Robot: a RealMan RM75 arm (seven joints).
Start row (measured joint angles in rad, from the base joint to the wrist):
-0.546, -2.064, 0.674, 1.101, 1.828, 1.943, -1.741
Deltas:
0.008, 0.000, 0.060, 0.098, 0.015, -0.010, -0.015
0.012, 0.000, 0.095, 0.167, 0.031, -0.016, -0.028
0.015, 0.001, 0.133, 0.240, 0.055, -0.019, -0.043
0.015, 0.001, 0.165, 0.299, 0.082, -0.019, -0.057
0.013, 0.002, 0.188, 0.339, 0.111, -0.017, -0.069
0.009, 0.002, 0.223, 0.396, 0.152, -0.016, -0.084
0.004, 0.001, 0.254, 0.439, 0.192, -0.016, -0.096
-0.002, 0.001, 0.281, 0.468, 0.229, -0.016, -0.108
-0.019, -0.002, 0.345, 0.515, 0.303, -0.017, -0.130
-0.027, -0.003, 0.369, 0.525, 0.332, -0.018, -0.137
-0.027, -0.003, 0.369, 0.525, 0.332, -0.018, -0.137
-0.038, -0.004, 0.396, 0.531, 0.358, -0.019, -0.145
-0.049, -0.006, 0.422, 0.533, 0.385, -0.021, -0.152
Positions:
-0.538, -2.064, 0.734, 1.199, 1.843, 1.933, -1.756
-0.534, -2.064, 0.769, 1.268, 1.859, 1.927, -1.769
-0.531, -2.063, 0.807, 1.341, 1.883, 1.924, -1.784
-0.531, -2.063, 0.839, 1.400, 1.910, 1.924, -1.798
-0.533, -2.062, 0.862, 1.440, 1.939, 1.926, -1.810
-0.537, -2.062, 0.897, 1.497, 1.980, 1.927, -1.825
-0.542, -2.063, 0.928, 1.540, 2.020, 1.927, -1.837
-0.548, -2.063, 0.955, 1.569, 2.057, 1.927, -1.849
-0.565, -2.066, 1.019, 1.616, 2.131, 1.926, -1.871
-0.573, -2.067, 1.043, 1.626, 2.160, 1.925, -1.878
-0.573, -2.067, 1.043, 1.626, 2.160, 1.925, -1.878
-0.584, -2.068, 1.070, 1.632, 2.186, 1.924, -1.886
-0.595, -2.070, 1.096, 1.634, 2.213, 1.922, -1.893

